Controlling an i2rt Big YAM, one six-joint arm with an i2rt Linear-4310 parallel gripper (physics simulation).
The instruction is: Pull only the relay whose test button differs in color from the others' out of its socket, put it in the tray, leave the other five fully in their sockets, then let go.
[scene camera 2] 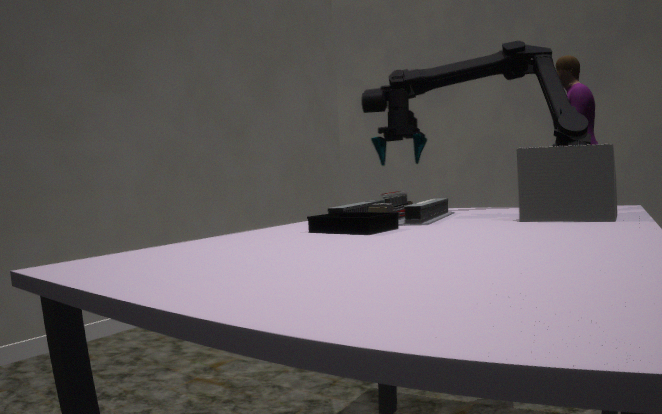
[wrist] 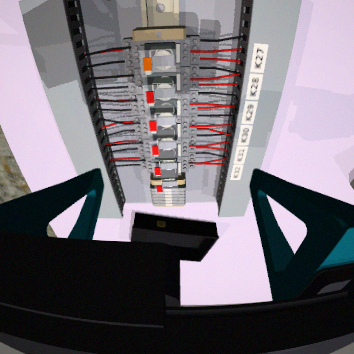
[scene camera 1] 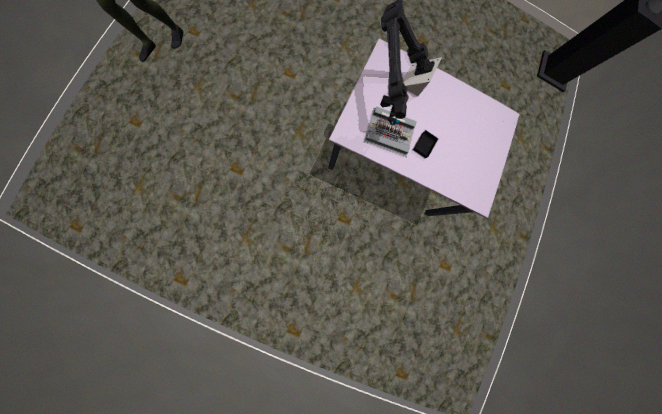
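In the wrist view the relay with the orange button sits in its socket at the far end of the row, beside label K27. Several relays with red buttons, such as the adjacent one, sit in the same row toward the near end, the nearest partly hidden. The black tray stands on the table past the near end of the row; a small gold mark shows on it in the wrist view. My gripper is open and empty, pointing down, well above the relay panel.
Grey wire ducts rise along both sides of the row, with red and black wires between. The arm's base block stands on the pink table. A person is beyond the table.
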